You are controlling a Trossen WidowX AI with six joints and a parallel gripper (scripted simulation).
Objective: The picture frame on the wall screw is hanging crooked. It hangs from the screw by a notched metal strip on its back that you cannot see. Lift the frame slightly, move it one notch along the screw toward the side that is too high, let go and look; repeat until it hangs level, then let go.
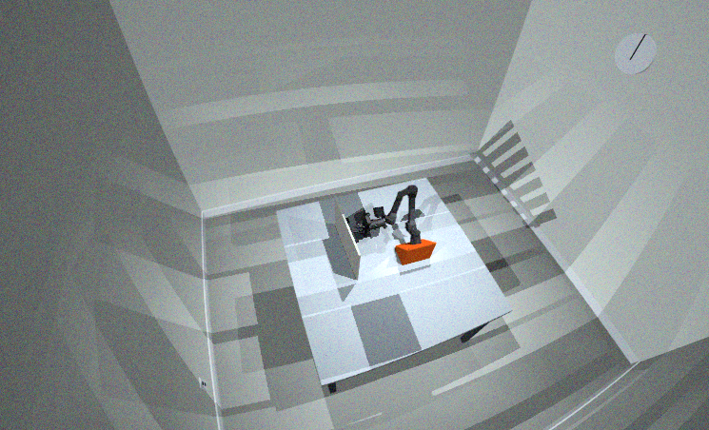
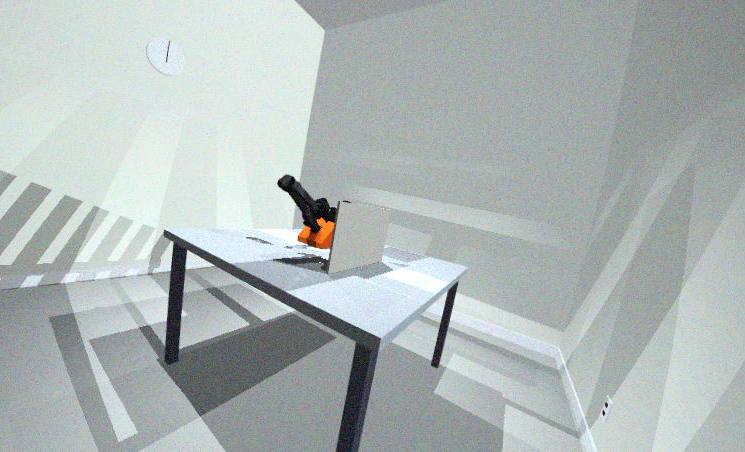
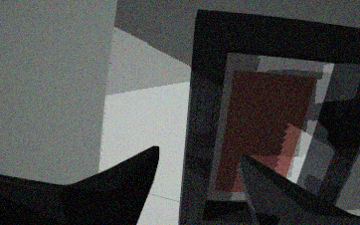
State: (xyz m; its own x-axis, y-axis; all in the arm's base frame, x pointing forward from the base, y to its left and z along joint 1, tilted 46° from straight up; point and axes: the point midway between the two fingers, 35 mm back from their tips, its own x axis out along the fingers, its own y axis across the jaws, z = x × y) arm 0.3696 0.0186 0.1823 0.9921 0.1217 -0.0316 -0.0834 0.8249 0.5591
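My gripper tip is now 5 cm above the picture frame, 3 cm short of it and 1 cm to the left of it. Also, from my gripper tip: wall panel 6 cm below, 4 cm ahead, 1 cm to the left.
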